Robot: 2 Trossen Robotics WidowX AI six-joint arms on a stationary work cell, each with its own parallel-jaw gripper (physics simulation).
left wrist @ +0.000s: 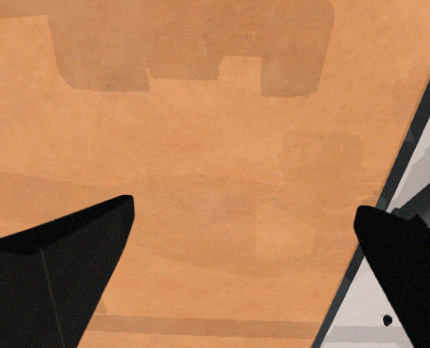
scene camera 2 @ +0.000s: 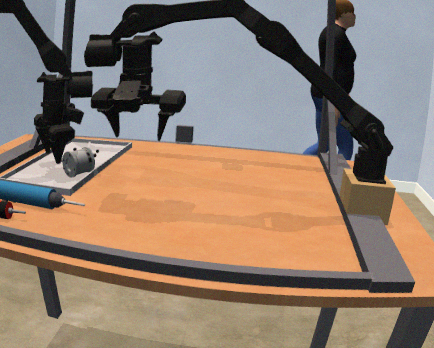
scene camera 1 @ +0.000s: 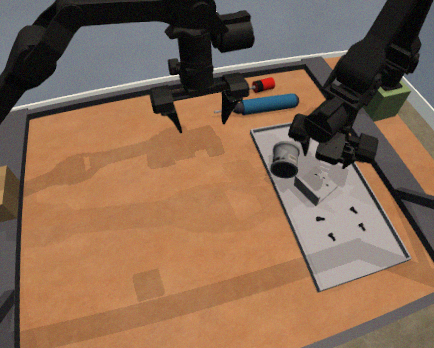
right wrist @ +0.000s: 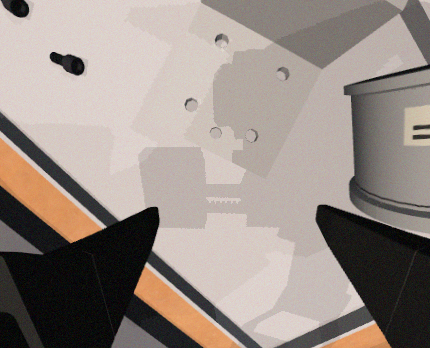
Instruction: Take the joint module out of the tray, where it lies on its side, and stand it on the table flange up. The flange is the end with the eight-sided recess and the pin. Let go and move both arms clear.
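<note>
The grey joint module lies on its side in the tray, near the tray's back end. A dark round end faces the front in scene camera 1; I cannot tell for certain which end is the flange. My right gripper is open and empty above the tray, beside the module; in the right wrist view the module is at the right, outside the fingers. My left gripper is open and empty, high above the table left of the tray.
A grey bracket with holes lies close to the module. Several black screws lie in the tray. A blue screwdriver and a red tool lie behind the tray.
</note>
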